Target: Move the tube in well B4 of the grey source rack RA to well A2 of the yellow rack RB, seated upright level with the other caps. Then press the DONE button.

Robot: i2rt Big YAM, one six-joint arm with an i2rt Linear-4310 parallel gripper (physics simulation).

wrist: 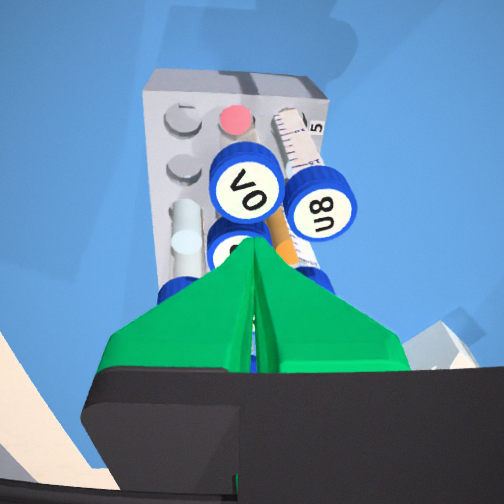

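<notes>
The grey rack (pixel 235 165) stands below my gripper in the wrist view, seen from above. It holds several blue-capped tubes: one cap reads "V0" (pixel 246 182), one reads "U8" (pixel 320 203), and a third cap (pixel 227 245) is mostly hidden behind my fingertips. Two more blue caps (pixel 172 292) peek out beside the fingers. A tube with orange liquid (pixel 282 240) leans under the caps. My green gripper (pixel 255 242) is shut, fingers pressed together, hovering over the rack's near rows with nothing visible between the tips. The yellow rack and the button are out of view.
Two empty wells (pixel 183 121) sit at the rack's far left, next to a pink-topped well (pixel 236 120). A "5" label (pixel 317 127) marks the far right edge. A pale grey block (pixel 440 347) lies at the right, and a beige surface (pixel 30 425) at the lower left.
</notes>
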